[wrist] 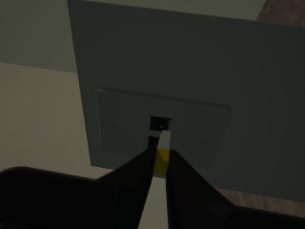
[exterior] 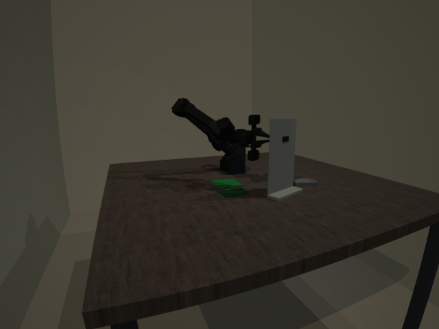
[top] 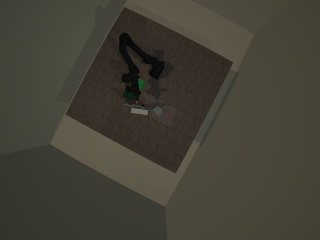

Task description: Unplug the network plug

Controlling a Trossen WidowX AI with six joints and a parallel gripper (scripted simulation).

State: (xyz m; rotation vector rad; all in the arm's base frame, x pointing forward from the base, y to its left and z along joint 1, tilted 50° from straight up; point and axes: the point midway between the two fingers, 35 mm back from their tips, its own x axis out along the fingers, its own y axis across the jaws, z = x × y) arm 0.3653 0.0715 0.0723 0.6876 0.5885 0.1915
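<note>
Right now my gripper tip is 170 mm past the green marked square, 130 mm to the left of it and 210 mm above it. Round my gripper tip: small flat grey box (20 mm behind, 190 mm to the left, 210 mm below); grey upright panel (50 mm ahead, 20 mm to the left, 80 mm below); network plug (10 mm ahead).
</note>
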